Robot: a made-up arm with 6 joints.
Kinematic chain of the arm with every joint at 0, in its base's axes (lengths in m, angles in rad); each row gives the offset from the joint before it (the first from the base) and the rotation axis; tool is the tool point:
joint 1: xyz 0 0 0.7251 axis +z
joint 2: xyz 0.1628 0 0 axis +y
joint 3: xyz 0 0 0.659 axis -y
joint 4: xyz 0 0 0.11 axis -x
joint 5: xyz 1.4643 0 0 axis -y
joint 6: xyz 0.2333 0 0 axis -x
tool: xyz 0 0 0
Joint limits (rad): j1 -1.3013..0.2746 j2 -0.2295..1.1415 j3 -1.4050..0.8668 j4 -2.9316..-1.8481 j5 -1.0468..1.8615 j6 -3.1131..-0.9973
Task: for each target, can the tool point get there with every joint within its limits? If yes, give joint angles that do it. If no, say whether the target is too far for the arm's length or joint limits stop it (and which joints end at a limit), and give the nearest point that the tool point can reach.
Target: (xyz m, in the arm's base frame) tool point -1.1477 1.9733 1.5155
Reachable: no: joint limits stop it (at a limit: joint 2, joint 3, joint 4) | nearest point -0.2887 0.4964 0.2240 | short by 2.142 m
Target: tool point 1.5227 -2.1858 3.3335
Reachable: no: too far | nearest point 0.9917 -1.4235 2.3647 | short by 1.342 m
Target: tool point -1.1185 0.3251 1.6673
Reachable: no: joint limits stop it (at a limit: joint 2, joint 3, joint 4) | nearest point -0.4709 0.1369 0.2931 | short by 1.531 m
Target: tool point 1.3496 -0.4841 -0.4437
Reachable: yes | joints -0.3303 0.9793 -0.2041 -2.3563 0.1227 -1.4929
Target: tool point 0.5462 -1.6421 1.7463
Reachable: yes | joints -1.1533 -0.0071 0.2030 -2.0287 0.9202 -2.0608
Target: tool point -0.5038 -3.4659 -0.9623
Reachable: no: too far | nearest point 0.4089 -2.0104 -0.0315 | short by 1.954 m
